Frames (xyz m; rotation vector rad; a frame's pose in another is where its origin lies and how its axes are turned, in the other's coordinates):
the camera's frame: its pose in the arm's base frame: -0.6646 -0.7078 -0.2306 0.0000 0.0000 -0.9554
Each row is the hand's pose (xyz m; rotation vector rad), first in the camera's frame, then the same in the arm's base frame.
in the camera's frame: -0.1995 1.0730 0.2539 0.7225 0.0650 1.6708
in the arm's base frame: 0.0964 0.0745 0.0233 0.6074 -0.2483 0.7542
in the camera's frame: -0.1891 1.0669 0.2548 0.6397 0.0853 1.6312
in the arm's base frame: 0.0974 0.0625 0.0242 0.5515 -0.1983 0.7065
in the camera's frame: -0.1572 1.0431 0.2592 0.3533 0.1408 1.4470
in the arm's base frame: 0.0964 0.0227 0.0286 0.3496 -0.0345 0.5023
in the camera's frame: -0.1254 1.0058 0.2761 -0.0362 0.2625 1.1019
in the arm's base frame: 0.0843 -0.0248 0.0455 0.0842 0.2375 0.1518
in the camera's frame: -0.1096 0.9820 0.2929 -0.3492 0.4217 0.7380
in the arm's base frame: 0.0740 -0.0514 0.0623 -0.1137 0.5235 -0.1942
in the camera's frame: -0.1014 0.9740 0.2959 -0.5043 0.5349 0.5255
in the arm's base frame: 0.0722 -0.0627 0.0653 -0.2008 0.7029 -0.3872
